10 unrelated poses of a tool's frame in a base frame.
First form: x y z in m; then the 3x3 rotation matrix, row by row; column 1 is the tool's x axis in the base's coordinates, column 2 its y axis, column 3 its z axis. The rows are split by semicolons.
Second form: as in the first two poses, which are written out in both.
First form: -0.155, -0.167, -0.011; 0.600, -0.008, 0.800; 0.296, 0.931, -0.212; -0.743, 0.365, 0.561
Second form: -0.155, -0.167, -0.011, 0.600, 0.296, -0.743, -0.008, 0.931, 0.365
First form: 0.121, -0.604, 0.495; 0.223, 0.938, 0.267; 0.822, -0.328, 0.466; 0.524, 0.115, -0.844
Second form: 0.121, -0.604, 0.495, 0.223, 0.822, 0.524, 0.938, -0.328, 0.115
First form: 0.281, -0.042, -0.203; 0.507, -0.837, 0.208; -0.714, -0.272, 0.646; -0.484, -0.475, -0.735
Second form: 0.281, -0.042, -0.203, 0.507, -0.714, -0.484, -0.837, -0.272, -0.475
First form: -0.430, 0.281, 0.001; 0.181, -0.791, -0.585; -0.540, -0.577, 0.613; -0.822, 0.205, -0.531
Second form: -0.430, 0.281, 0.001, 0.181, -0.540, -0.822, -0.791, -0.577, 0.205
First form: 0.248, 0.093, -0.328; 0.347, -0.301, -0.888; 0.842, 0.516, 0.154; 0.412, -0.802, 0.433
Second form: 0.248, 0.093, -0.328, 0.347, 0.842, 0.412, -0.301, 0.516, -0.802
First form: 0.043, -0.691, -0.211; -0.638, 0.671, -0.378; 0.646, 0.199, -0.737; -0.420, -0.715, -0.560
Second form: 0.043, -0.691, -0.211, -0.638, 0.646, -0.420, 0.671, 0.199, -0.715
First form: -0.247, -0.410, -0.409; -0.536, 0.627, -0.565; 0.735, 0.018, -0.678; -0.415, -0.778, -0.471
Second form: -0.247, -0.410, -0.409, -0.536, 0.735, -0.415, 0.627, 0.018, -0.778
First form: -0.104, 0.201, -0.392; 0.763, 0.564, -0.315; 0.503, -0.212, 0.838; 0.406, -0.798, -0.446
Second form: -0.104, 0.201, -0.392, 0.763, 0.503, 0.406, 0.564, -0.212, -0.798
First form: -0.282, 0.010, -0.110; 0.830, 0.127, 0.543; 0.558, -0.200, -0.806; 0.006, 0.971, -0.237
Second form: -0.282, 0.010, -0.110, 0.830, 0.558, 0.006, 0.127, -0.200, 0.971
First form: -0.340, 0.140, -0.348; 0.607, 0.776, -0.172; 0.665, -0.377, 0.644; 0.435, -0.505, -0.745
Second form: -0.340, 0.140, -0.348, 0.607, 0.665, 0.435, 0.776, -0.377, -0.505
